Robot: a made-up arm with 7 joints.
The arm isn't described. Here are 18 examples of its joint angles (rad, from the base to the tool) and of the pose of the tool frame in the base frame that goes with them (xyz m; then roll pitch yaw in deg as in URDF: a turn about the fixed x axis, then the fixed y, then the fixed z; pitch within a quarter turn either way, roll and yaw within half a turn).
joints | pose
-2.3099 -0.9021 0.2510 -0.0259 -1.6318 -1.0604 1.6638 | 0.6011 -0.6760 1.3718 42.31 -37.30 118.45
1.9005 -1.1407 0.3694 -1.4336 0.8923 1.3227 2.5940 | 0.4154 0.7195 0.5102 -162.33 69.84 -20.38
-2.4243 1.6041 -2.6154 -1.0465 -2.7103 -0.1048 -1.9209 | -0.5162 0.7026 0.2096 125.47 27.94 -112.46
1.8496 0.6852 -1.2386 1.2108 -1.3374 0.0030 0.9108 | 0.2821 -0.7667 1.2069 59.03 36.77 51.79
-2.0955 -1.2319 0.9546 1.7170 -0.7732 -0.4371 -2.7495 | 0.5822 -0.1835 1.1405 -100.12 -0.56 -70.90
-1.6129 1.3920 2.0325 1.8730 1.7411 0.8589 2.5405 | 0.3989 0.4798 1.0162 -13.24 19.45 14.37
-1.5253 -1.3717 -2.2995 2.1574 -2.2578 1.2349 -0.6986 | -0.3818 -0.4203 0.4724 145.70 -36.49 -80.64
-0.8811 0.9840 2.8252 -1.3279 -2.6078 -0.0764 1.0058 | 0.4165 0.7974 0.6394 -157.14 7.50 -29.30
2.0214 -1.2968 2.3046 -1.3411 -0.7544 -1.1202 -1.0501 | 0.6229 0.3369 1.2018 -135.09 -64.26 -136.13
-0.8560 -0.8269 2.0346 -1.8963 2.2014 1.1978 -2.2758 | -0.4755 0.1915 1.1025 132.19 -31.33 168.96
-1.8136 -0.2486 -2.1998 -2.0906 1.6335 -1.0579 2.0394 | 0.2591 0.2615 1.0656 -147.31 35.66 -121.34
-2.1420 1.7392 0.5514 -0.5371 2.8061 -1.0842 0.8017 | -0.7308 0.8234 0.7443 103.55 -17.95 -155.34
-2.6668 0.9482 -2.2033 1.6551 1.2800 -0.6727 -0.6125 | -0.4991 -0.2546 1.2488 -44.53 37.22 -85.68
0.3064 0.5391 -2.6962 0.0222 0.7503 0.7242 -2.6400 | 0.6200 -0.1481 1.6523 -37.63 -32.61 -110.34
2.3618 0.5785 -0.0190 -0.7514 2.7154 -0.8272 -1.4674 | -0.1856 -0.1709 1.6961 -66.23 -6.43 144.56
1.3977 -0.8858 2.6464 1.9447 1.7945 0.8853 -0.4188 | -0.2643 0.5909 0.6293 -173.72 -26.39 -0.82
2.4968 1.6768 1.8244 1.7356 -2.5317 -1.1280 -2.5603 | -0.7244 0.0077 0.7489 -68.05 -25.41 -76.77
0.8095 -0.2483 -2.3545 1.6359 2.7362 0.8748 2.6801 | -0.0432 0.6338 1.2194 12.70 47.86 130.69
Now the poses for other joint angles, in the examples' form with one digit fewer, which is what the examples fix.
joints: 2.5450 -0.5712 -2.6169 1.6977 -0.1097 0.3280 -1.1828
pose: 0.715 0.134 0.924 124.2 20.4 124.8
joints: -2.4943 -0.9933 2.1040 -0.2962 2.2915 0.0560 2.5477
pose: 0.574 -0.691 1.377 0.2 -35.8 79.9
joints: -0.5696 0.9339 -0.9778 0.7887 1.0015 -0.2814 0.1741
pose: 0.646 0.771 1.080 -93.1 53.9 2.0
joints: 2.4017 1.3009 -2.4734 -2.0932 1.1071 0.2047 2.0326
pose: -0.461 -0.127 0.388 175.9 -13.5 30.9
